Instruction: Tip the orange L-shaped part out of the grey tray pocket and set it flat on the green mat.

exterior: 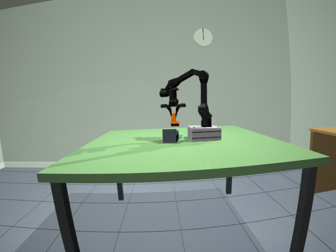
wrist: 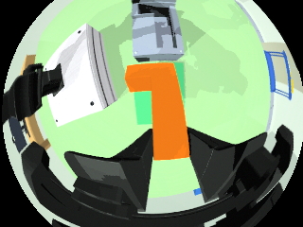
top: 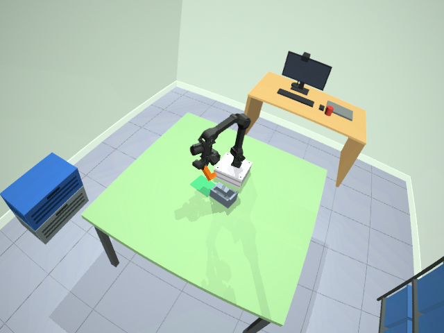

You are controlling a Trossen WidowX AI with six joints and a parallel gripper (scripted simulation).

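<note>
Right now my gripper tip is 20 mm to the right of the green mat and 160 mm above it. Round my gripper tip: orange L-shaped part: 10 mm behind, 40 mm to the left, 30 mm below.
</note>
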